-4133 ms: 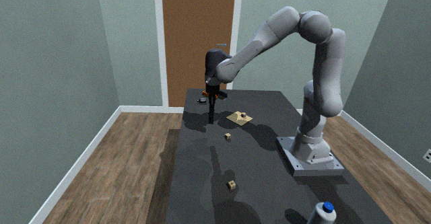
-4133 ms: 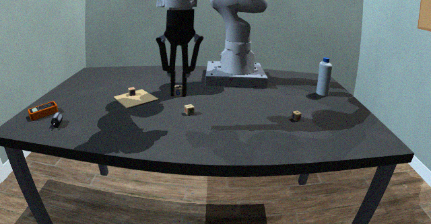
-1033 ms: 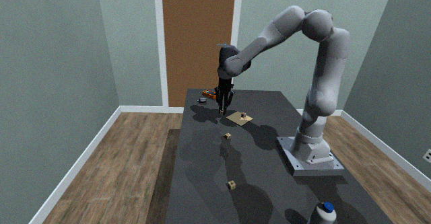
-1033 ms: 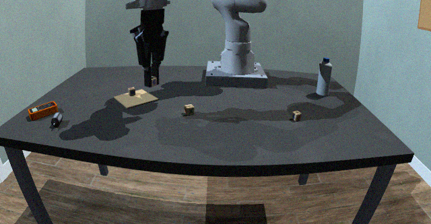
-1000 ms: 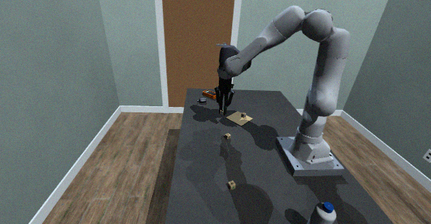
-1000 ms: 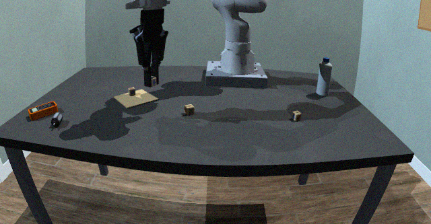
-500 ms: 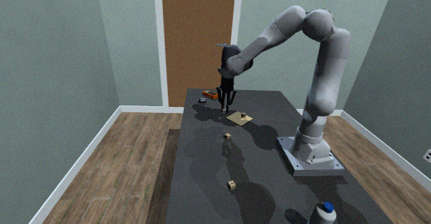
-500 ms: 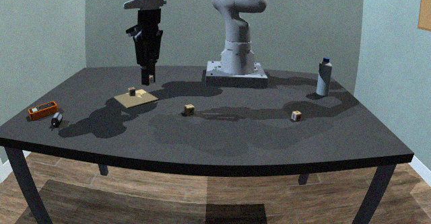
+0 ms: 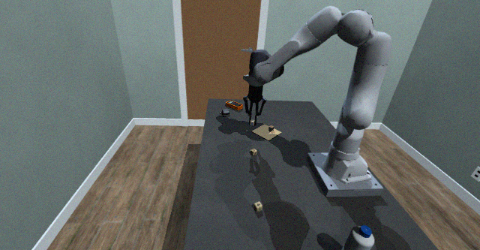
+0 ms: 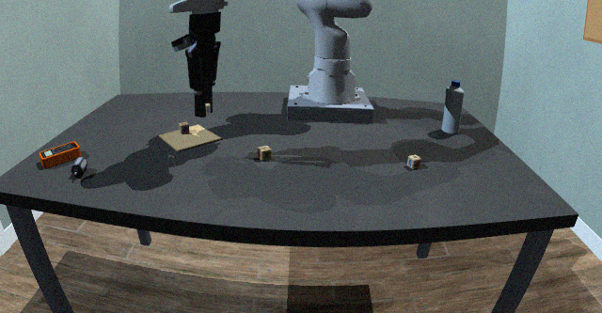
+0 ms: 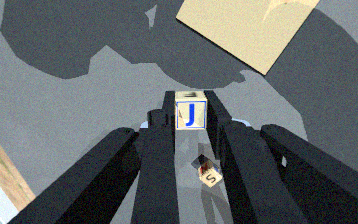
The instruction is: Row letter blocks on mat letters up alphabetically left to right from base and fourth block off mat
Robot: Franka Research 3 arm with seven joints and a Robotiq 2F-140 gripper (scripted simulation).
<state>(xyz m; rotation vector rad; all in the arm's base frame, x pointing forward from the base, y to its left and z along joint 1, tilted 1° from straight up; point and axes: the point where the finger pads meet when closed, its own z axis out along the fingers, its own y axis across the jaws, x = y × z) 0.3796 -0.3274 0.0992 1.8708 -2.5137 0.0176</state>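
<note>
The tan mat lies 11 cm behind my hand, 8 cm to the right of it and 13 cm below it. Round my hand: block 15 cm behind, 10 cm to the right, 12 cm below; orange device 8 cm ahead, 44 cm to the right, 12 cm below.
</note>
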